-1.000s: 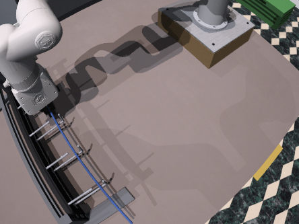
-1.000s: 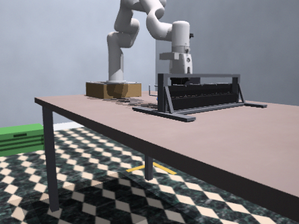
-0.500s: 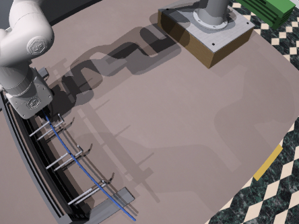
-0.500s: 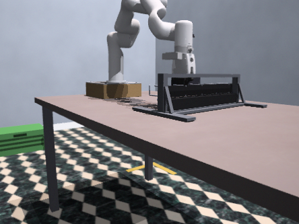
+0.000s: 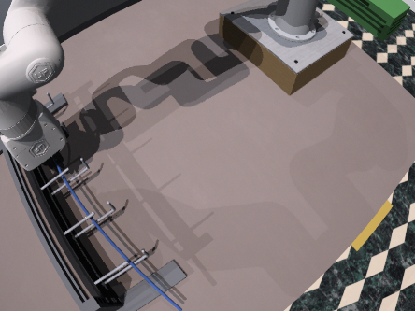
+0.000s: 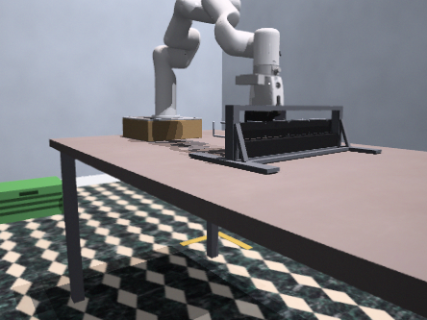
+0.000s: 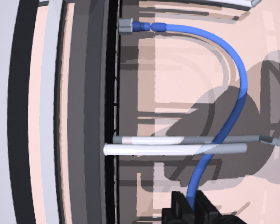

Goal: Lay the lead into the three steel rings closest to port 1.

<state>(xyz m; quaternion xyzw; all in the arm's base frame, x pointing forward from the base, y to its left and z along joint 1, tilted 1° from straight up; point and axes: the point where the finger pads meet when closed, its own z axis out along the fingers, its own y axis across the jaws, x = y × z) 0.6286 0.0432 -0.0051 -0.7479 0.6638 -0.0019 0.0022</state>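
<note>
The rack is 6 cm to the left of my hand, 6 cm ahead of it and 1 cm below it.
</note>
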